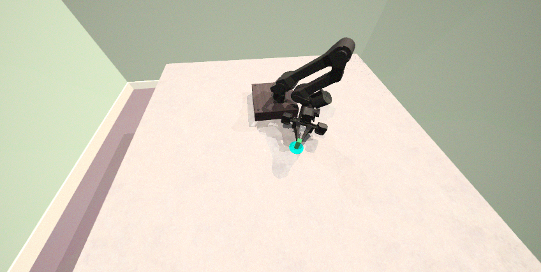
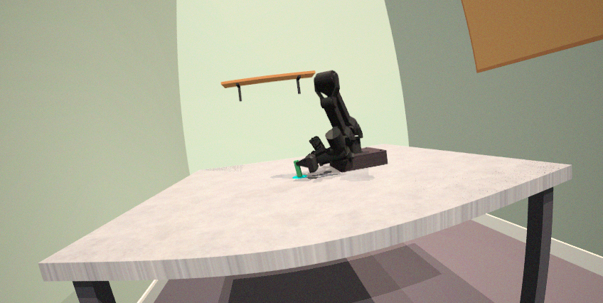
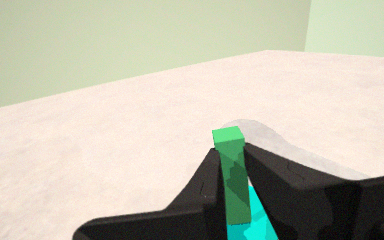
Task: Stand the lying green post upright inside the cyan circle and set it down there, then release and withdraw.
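My gripper tip is 20 mm above the green post. The rest, counted from my gripper tip: cyan circle 60 mm below.
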